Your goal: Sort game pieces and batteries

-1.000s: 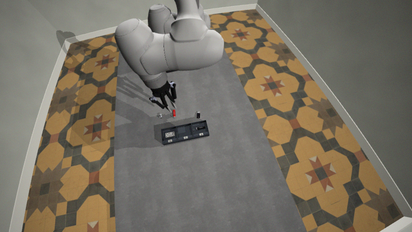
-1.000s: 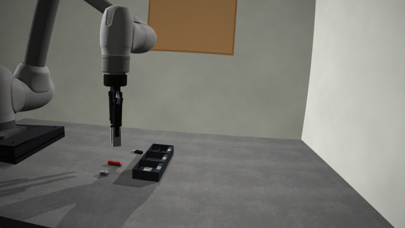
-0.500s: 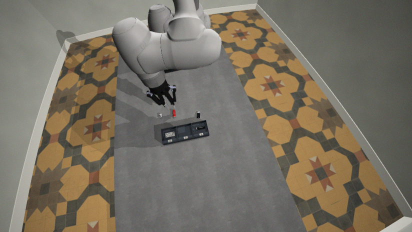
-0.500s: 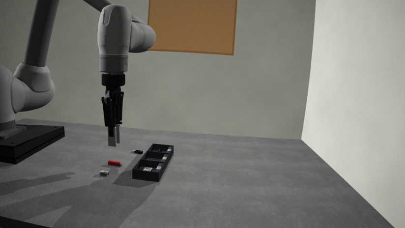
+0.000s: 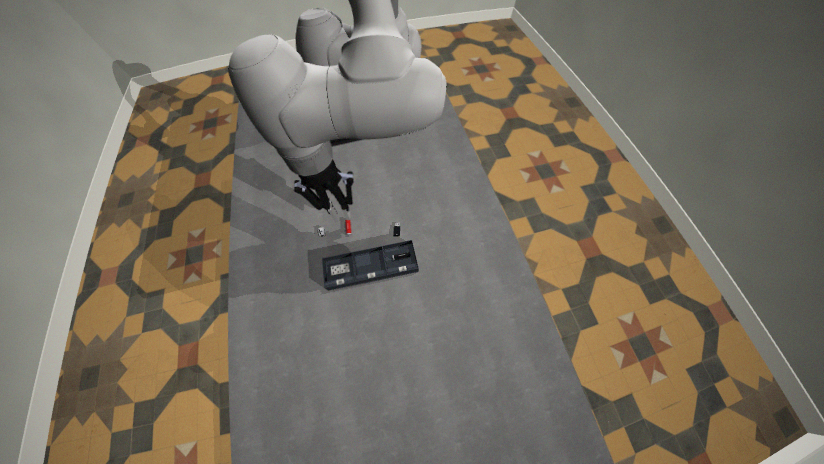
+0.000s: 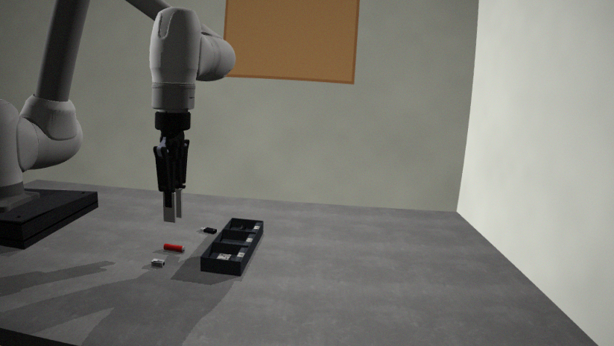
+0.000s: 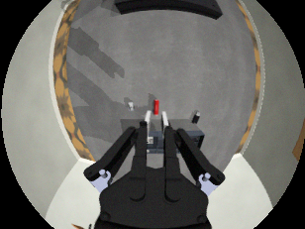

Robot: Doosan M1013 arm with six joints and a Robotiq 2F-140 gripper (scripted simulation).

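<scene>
The red battery lies 100 mm below my hand. Also, from my hand: black three-compartment bin: 140 mm ahead, 20 mm to the left, 90 mm below; white domino: 110 mm ahead, 60 mm to the right, 100 mm below; silver-grey thing: 20 mm behind, 80 mm to the right, 100 mm below.
</scene>
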